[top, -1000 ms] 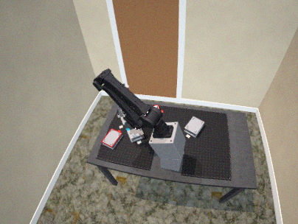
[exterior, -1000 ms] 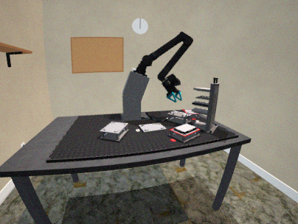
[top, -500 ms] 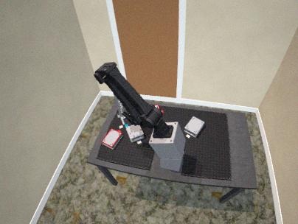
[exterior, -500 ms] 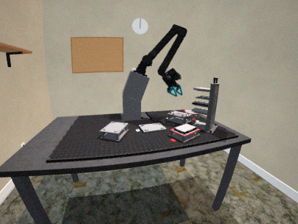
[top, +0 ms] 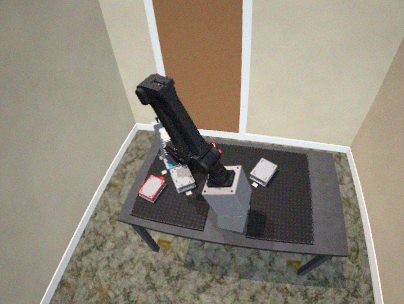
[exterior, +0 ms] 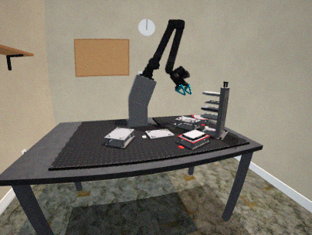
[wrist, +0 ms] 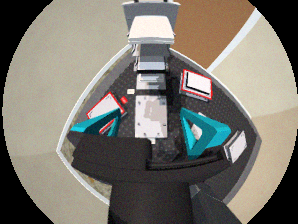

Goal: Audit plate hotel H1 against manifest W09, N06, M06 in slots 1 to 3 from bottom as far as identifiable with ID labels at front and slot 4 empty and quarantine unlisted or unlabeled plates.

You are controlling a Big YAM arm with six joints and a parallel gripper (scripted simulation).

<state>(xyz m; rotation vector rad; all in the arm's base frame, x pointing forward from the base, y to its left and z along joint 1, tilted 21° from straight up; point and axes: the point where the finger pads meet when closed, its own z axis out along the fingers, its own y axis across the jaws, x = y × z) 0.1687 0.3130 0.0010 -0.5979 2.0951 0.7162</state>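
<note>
Now: hand 15 cm short of the white well plate, 12 cm to the right of it and 2 cm below it.
</note>
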